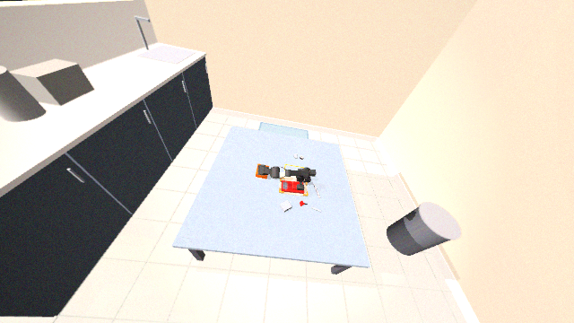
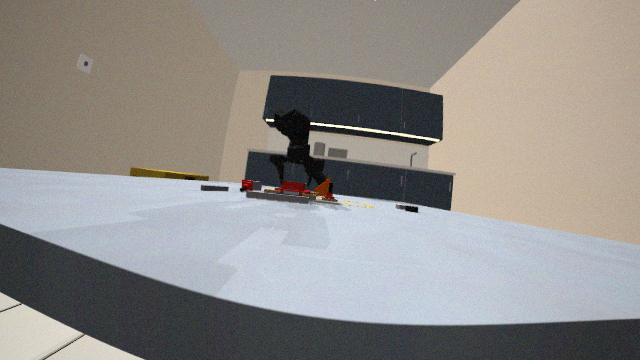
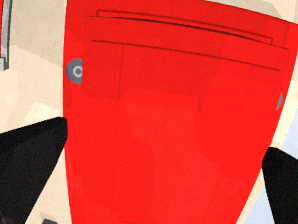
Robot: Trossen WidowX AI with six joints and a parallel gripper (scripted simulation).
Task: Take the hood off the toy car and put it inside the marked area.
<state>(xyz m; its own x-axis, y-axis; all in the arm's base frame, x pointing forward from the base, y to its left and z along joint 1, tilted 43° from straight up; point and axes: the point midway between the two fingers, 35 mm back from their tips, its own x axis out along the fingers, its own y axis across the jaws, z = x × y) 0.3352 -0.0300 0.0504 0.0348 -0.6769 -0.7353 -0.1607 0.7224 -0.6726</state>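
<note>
The hood lies right at my gripper tip.
</note>
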